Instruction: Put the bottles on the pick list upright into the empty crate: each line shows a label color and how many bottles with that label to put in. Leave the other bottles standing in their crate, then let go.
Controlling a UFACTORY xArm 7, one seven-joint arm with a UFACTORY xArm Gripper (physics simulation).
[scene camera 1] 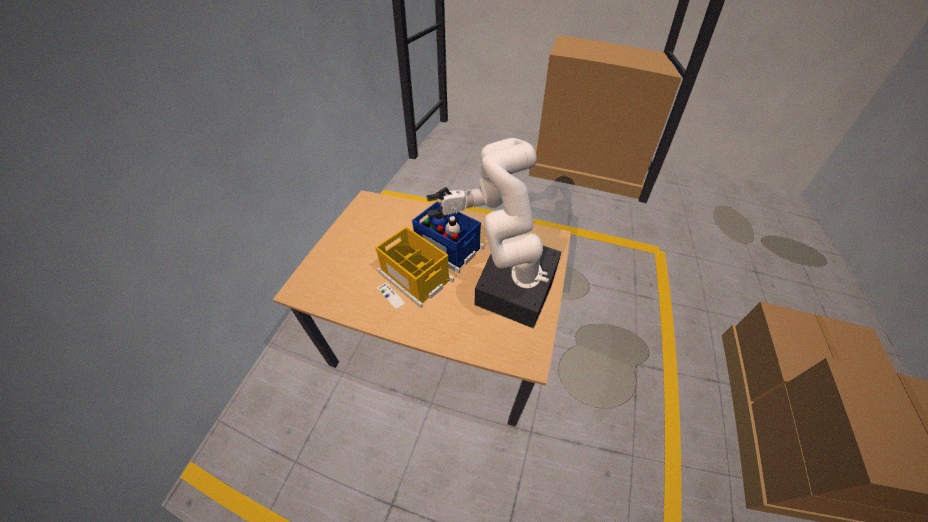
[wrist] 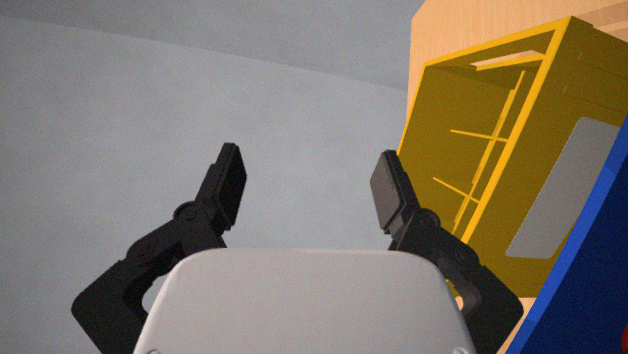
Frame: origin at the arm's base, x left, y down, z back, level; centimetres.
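Seen in the pictures: gripper, fingertip midpoint: (scene camera 1: 427,206) (wrist: 310,162); arm's base at its link origin: (scene camera 1: 527,273).
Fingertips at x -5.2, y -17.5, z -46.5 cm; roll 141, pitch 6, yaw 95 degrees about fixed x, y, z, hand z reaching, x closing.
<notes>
Offsets run from my fingertips to a thing's top centre. "pt": to the spot under its first point. Level surfaces: height alone.
My gripper (scene camera 1: 430,204) (wrist: 310,162) is open and empty, above the far-left part of the blue crate {dy +17.4, dx -12.4, dz +2.4 cm} (scene camera 1: 468,248) (wrist: 592,280). In the scene view this crate holds a white bottle {dy +18.6, dx -16.8, dz +3.7 cm} (scene camera 1: 452,228), a blue bottle {dy +18.6, dx -18.7, dz -4.8 cm} (scene camera 1: 438,221), red-capped bottles {dy +18.6, dx -6.2, dz +9.5 cm} (scene camera 1: 454,236) and a green-topped bottle {dy +18.6, dx -10.8, dz -7.3 cm} (scene camera 1: 427,222); the gripper partly hides them. The yellow crate {dy +17.4, dx +11.3, dz -3.9 cm} (scene camera 1: 436,281) (wrist: 555,107) stands beside it, with dividers and no bottles visible inside. The pick list {dy +34.7, dx +25.4, dz -9.1 cm} (scene camera 1: 391,296) lies in front of the yellow crate, with green and blue dots; its numbers are too small to read.
Both crates stand on the wooden table {dy +34.9 cm} (scene camera 1: 473,337), with white fixture pieces {pt dy +33.0, dx +16.7, dz +9.9 cm} (scene camera 1: 436,291) along their bases. The black robot base (scene camera 1: 506,301) is to their right. A large cardboard box (scene camera 1: 603,123) and dark rack posts (scene camera 1: 406,84) stand behind the table.
</notes>
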